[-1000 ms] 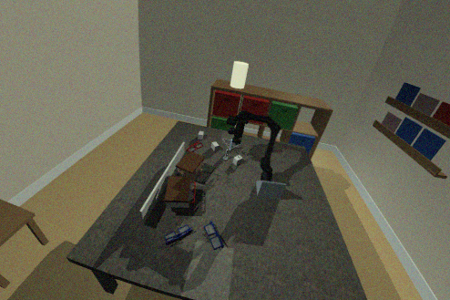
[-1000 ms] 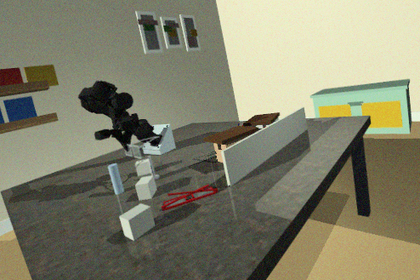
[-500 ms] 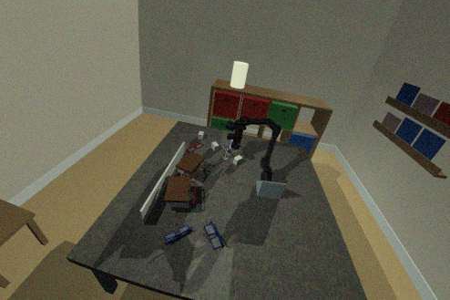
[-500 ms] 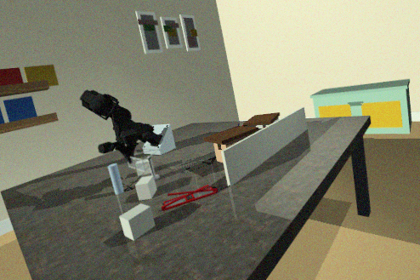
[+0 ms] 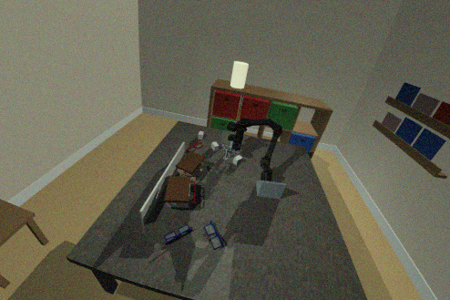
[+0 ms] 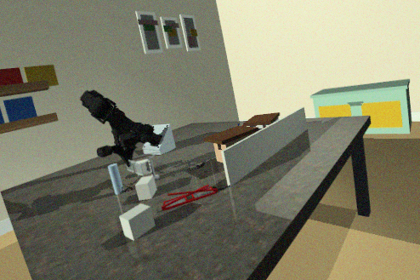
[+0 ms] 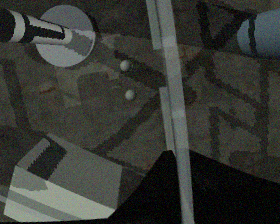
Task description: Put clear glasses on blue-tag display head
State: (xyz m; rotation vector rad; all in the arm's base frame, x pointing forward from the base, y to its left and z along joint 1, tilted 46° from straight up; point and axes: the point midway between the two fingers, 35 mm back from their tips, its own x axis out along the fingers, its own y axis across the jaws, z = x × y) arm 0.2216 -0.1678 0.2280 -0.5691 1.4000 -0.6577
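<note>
My gripper tip is 40 mm short of the pale blue cylinder, 80 mm to the left of it and 10 mm above it. The rest, counted from my gripper tip: long white panel 400 mm ahead, 390 mm to the left.
</note>
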